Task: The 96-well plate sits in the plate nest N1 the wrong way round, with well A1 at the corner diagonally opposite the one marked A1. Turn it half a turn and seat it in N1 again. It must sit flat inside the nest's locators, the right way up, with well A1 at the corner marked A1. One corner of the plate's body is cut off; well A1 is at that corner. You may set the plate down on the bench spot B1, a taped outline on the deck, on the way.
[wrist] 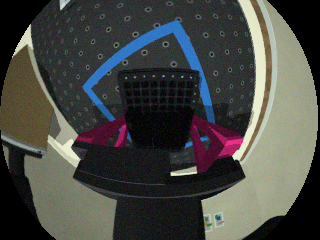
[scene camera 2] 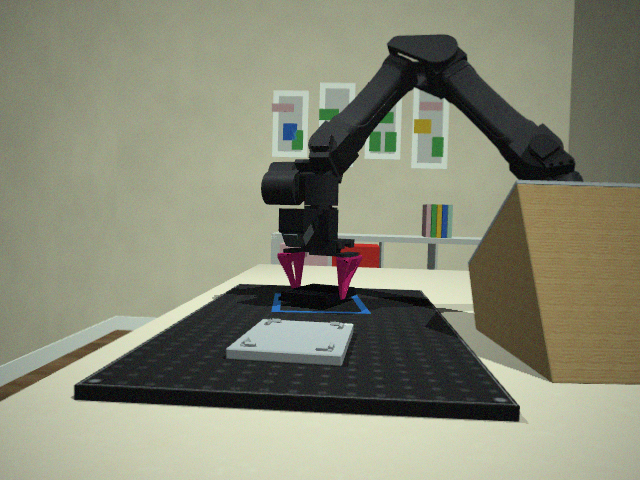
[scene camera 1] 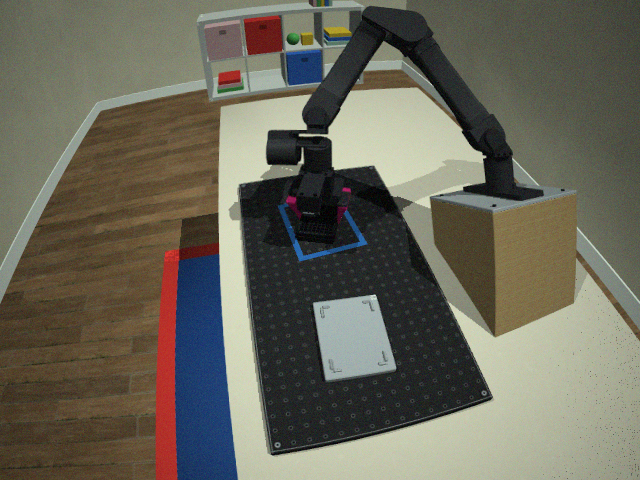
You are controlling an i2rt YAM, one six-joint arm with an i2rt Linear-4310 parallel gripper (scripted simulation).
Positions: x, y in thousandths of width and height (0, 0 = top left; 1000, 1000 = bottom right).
Observation:
In view: my gripper (scene camera 2: 498, 620), a black 96-well plate (scene camera 1: 507, 474) and a grey plate nest N1 (scene camera 1: 554, 703).
The black 96-well plate also shows in the wrist view (wrist: 498, 527) and in scene camera 2 (scene camera 2: 501, 614). My gripper is seen too in the wrist view (wrist: 495, 494) and in scene camera 1 (scene camera 1: 499, 459). The grey plate nest N1 is seen too in scene camera 2 (scene camera 2: 452, 711).

